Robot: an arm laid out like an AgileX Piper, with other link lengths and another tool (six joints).
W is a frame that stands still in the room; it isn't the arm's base.
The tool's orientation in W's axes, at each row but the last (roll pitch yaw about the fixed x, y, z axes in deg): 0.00 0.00 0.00; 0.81 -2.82 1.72; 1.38 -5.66 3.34; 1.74 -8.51 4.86
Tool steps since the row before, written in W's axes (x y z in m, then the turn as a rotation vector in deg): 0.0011 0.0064 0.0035 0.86 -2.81 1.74; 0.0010 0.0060 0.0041 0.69 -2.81 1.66; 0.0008 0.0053 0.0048 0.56 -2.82 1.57; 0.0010 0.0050 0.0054 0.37 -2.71 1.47
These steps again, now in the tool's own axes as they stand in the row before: 0.0011 0.0064 0.0035 0.86 -2.81 1.74; 0.0014 0.0060 0.0040 0.69 -2.81 1.67; 0.0016 0.0054 0.0045 0.55 -2.81 1.59; 0.0022 0.0051 0.0050 0.36 -2.69 1.52
